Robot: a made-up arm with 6 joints.
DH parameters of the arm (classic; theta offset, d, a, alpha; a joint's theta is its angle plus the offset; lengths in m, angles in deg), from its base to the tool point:
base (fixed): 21.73 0 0.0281 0
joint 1: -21.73 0.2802 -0.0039 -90
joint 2: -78.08 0 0.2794 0
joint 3: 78.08 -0.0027 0.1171 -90
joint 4: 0 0.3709 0.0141 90
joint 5: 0 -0.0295 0.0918 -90
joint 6: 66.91 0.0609 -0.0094 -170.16
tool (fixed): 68.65 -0.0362 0 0
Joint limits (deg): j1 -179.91..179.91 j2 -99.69..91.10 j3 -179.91..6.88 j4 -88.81..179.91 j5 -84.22..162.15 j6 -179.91..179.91
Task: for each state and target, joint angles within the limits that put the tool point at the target. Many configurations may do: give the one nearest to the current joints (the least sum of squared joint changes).
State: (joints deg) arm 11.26 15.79 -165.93 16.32 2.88 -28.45
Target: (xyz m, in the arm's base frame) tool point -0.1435 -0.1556 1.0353
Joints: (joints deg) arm 32.83 -17.29 -164.07 18.77 10.17 -25.93
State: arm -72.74 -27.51 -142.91 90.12 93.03 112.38
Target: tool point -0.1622 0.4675 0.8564
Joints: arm -57.37 -51.70 -158.13 91.41 94.26 112.38
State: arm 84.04 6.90 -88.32 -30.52 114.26 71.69
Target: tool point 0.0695 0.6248 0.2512
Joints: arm 93.23 36.09 -91.94 -32.14 98.64 72.00
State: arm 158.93 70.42 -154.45 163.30 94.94 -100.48
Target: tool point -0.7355 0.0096 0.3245
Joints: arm 176.14 77.47 -149.47 161.77 92.08 -100.74
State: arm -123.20 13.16 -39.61 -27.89 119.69 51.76
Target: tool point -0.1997 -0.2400 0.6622
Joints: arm -117.04 -26.48 -75.04 -32.51 118.57 51.66
